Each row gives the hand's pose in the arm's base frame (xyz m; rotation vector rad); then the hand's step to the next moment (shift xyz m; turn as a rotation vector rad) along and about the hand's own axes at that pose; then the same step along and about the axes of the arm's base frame.
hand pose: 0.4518 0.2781 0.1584 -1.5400 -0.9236 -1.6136
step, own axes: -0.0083 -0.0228 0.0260 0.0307 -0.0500 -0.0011
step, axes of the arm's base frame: -0.0068 0.0340 -0.0079 -0.0452 0.0230 0.0295
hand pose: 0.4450 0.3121 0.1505 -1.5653 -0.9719 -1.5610
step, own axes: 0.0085 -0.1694 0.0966 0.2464 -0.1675 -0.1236
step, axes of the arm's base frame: -0.1052 0.1644 0.0028 -0.2090 -0.0252 0.2444
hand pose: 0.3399 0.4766 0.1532 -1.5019 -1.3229 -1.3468
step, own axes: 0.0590 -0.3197 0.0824 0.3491 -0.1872 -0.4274
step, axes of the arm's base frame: -0.2936 0.1620 0.0025 -0.3085 -0.2862 0.4031
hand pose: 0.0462 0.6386 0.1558 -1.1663 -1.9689 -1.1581
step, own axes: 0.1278 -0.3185 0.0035 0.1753 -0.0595 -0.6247
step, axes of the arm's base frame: -0.3415 -0.0244 -0.0238 -0.1074 -0.4982 0.4059
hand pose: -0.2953 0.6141 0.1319 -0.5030 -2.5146 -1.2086
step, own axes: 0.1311 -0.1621 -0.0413 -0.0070 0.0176 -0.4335
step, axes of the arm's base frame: -0.1827 -0.1039 -0.0319 0.0659 -0.3344 0.2685
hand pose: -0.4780 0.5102 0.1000 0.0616 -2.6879 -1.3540
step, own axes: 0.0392 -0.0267 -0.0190 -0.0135 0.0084 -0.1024
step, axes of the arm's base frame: -0.0369 -0.0348 -0.0064 0.0274 -0.0753 0.0657
